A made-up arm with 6 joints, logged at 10 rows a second.
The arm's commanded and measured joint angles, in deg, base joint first. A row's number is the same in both.
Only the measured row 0 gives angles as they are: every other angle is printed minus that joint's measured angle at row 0.
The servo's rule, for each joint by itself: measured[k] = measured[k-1] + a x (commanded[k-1-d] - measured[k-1]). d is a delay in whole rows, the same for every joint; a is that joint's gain. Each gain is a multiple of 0.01, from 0.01 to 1. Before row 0 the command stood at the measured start. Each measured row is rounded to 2 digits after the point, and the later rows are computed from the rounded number. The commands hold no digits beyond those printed.
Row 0, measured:
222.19, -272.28, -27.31, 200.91, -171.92, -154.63
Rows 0 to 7, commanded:
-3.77, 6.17, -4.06, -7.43, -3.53, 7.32
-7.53, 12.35, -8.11, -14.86, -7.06, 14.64
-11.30, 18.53, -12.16, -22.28, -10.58, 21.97
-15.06, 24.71, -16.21, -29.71, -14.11, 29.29
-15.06, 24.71, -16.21, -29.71, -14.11, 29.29
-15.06, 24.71, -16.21, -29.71, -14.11, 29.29
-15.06, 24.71, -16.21, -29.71, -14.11, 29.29
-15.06, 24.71, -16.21, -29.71, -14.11, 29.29
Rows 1 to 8, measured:
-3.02, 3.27, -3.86, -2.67, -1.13, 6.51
-6.63, 8.08, -7.90, -7.06, -3.03, 13.75
-10.37, 13.62, -11.95, -12.54, -5.45, 21.07
-14.12, 19.50, -16.00, -18.72, -8.22, 28.39
-14.87, 22.26, -16.20, -22.68, -10.10, 29.19
-15.02, 23.56, -16.21, -25.21, -11.38, 29.28
-15.05, 24.17, -16.21, -26.83, -12.25, 29.29
-15.06, 24.46, -16.21, -27.87, -12.85, 29.29
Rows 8 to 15, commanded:
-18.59, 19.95, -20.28, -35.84, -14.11, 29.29
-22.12, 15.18, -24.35, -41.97, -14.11, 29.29
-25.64, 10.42, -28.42, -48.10, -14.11, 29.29
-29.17, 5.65, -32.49, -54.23, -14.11, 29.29
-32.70, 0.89, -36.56, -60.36, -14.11, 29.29
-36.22, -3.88, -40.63, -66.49, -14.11, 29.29
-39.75, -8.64, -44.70, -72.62, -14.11, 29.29
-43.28, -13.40, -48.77, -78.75, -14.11, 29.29
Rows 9 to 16, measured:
-17.88, 22.07, -20.08, -30.74, -13.25, 29.29
-21.27, 18.42, -24.14, -34.78, -13.53, 29.29
-24.77, 14.18, -28.21, -39.58, -13.72, 29.29
-28.29, 9.66, -32.28, -44.85, -13.84, 29.29
-31.82, 5.01, -36.35, -50.43, -13.93, 29.29
-35.34, 0.30, -40.42, -56.21, -13.99, 29.29
-38.87, -4.44, -44.49, -62.12, -14.03, 29.29
-42.40, -9.19, -48.56, -68.11, -14.06, 29.29

